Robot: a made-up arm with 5 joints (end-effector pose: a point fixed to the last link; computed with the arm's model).
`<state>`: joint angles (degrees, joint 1 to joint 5).
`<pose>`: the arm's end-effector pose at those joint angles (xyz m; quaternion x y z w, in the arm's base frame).
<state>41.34 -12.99 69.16 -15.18 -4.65</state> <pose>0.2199 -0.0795 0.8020 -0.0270 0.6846 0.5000 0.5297</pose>
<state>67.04 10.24 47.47 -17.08 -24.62</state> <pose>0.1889 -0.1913 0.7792 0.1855 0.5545 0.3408 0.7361</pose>
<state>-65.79 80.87 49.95 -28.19 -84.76</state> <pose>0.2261 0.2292 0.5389 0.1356 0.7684 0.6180 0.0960</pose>
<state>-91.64 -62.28 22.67 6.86 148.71</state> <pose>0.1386 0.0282 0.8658 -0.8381 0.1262 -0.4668 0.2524</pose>
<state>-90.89 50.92 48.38 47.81 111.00</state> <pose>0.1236 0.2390 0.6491 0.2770 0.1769 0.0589 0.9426</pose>
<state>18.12 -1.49 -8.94 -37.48 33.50</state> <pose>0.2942 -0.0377 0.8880 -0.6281 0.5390 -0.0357 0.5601</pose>
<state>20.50 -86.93 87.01 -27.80 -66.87</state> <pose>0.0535 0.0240 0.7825 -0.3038 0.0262 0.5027 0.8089</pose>
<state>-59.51 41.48 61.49 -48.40 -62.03</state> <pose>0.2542 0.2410 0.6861 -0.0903 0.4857 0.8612 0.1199</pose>
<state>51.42 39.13 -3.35 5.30 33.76</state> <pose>0.2967 -0.2172 0.7137 -0.1167 0.8342 0.4379 0.3144</pose>
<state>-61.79 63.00 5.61 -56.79 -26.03</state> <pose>0.2606 0.2975 0.6429 -0.4897 0.2131 0.8315 0.1527</pose>
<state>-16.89 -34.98 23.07 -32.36 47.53</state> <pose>0.1927 0.0489 0.8902 -0.7748 0.4046 0.0603 0.4819</pose>
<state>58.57 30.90 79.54 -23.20 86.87</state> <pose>0.1916 -0.1397 0.6956 0.1779 -0.7017 -0.6692 0.1678</pose>
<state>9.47 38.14 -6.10 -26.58 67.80</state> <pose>0.4109 -0.0323 0.7271 -0.6265 0.7539 0.1600 0.1165</pose>
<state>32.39 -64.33 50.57 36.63 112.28</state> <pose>0.1004 0.0046 0.8068 0.4969 -0.8242 -0.0792 0.2597</pose>
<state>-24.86 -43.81 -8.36 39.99 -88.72</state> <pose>0.1523 0.0176 0.9339 -0.0665 -0.0834 0.8373 0.5363</pose>
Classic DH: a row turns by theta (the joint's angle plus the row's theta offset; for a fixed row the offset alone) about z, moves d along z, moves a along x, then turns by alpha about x. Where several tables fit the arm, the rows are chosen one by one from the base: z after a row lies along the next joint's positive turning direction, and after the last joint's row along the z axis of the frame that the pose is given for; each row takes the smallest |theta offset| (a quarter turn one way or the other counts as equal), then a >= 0, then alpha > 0; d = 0 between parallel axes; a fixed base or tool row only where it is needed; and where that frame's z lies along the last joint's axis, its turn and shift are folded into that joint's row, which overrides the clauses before.
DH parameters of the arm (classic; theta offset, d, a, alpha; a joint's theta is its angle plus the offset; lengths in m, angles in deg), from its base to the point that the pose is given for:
base (fixed): 14.39 0 0.109 180
joint 1: 14.39 -0.6619 0.0581 90
joint 2: -69.57 0 0.198 0
joint 3: 68.23 0 0.0682 0
joint 4: -88.66 -0.0216 0.0129 90
joint 5: 0 -0.0254 0.0071 -90
tool (fixed): 180 0.0177 0 0

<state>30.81 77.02 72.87 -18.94 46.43</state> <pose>0.2609 -0.0705 0.5782 -0.1032 -0.5019 -0.8107 0.2833</pose>
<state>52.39 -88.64 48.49 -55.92 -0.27</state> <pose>0.0431 0.1018 0.8037 -0.6509 0.2767 -0.3438 0.6177</pose>
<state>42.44 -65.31 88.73 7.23 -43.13</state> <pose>0.1103 0.0044 0.7896 0.0672 0.4488 0.4530 0.7674</pose>
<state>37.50 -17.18 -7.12 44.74 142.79</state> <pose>0.2082 -0.0912 0.8770 0.4606 -0.7557 0.0510 0.4627</pose>
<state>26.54 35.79 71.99 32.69 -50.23</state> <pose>0.2806 -0.0779 0.6665 0.6922 0.5633 0.4395 0.1021</pose>
